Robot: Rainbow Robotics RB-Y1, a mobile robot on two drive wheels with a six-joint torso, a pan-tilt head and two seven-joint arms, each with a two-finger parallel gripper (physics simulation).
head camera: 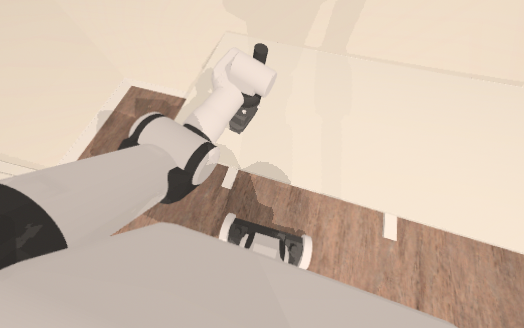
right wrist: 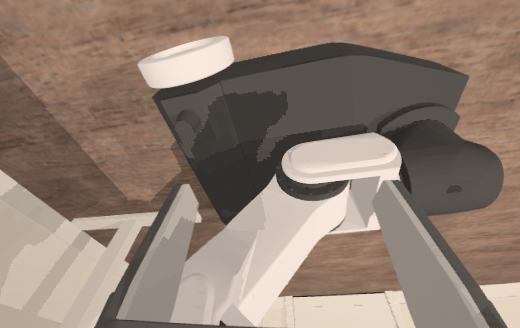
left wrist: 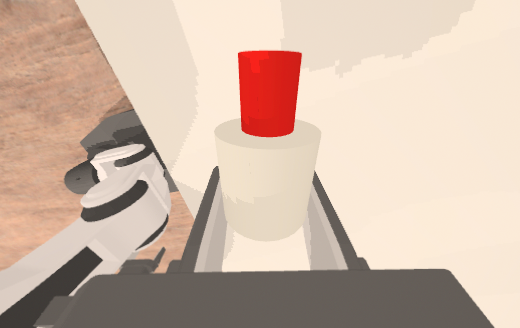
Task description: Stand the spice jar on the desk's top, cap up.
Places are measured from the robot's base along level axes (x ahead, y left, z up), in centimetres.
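Pixels of known places: left gripper, fingertip midpoint: (head camera: 241, 127) (left wrist: 263, 176); right gripper, fingertip midpoint: (right wrist: 282, 193) (left wrist: 151, 248).
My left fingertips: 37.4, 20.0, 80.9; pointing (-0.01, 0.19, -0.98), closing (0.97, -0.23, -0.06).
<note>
For each thing: its top centre in the pictures, then the offset to it from my left fingertips, as dx, dy, dz. Level surfaces: height alone.
- cream body at its top centre: (left wrist: 266, 175) +0.8, +2.8, +4.3
- red cap at its top centre: (left wrist: 268, 99) +1.3, +5.0, +3.1
- cream desk top at its surface level: dz -8.8
- wooden floor at its surface level: dz -80.8
The spice jar, with a cream body (left wrist: 267, 185) and a red cap (left wrist: 269, 95), is between the fingers of my left gripper (left wrist: 263, 176) (head camera: 239, 131), which is shut on the body. The cap points to the top of the left wrist view, its end nearer the camera than the base. In the head view the jar is hidden. The gripper is over the cream desk top (head camera: 400, 125) (left wrist: 425, 150), near its front left part. Whether the jar's base touches the desk cannot be told. My right gripper (right wrist: 282, 193) is open and empty, away from the desk top.
The desk's front edge runs across the head view, with white legs (head camera: 390, 227) below it. The wooden floor (head camera: 345, 220) (left wrist: 40, 65) (right wrist: 300, 25) lies beyond. The robot's dark base (right wrist: 300, 95) with a white wheel (right wrist: 187, 62) shows in the right wrist view.
</note>
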